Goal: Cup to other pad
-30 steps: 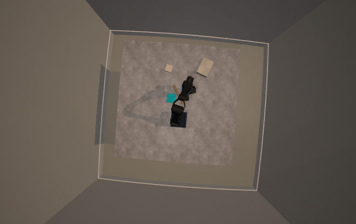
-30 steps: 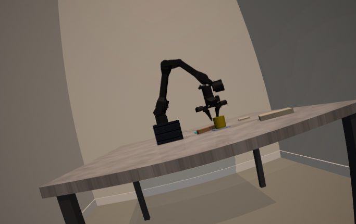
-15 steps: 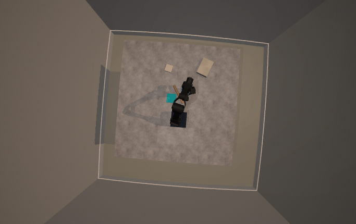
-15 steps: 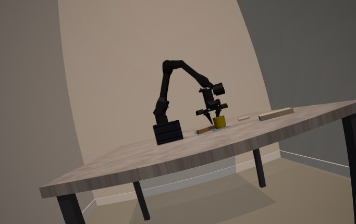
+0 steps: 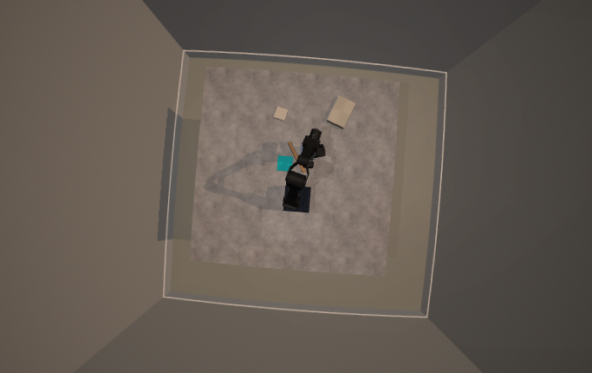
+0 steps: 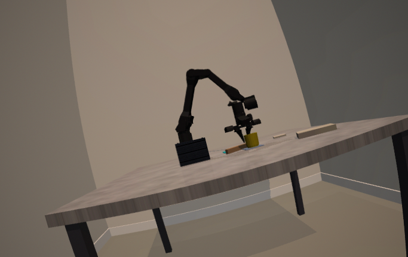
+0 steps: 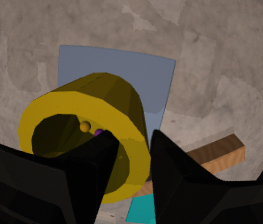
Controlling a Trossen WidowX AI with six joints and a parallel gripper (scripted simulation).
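The blue-grey pad is 40 mm below my gripper tip, 30 mm ahead of it and 10 mm to the right of it. The rest, counted from my gripper tip: wooden bar (70 mm to the left, 30 mm below, 10 mm behind).
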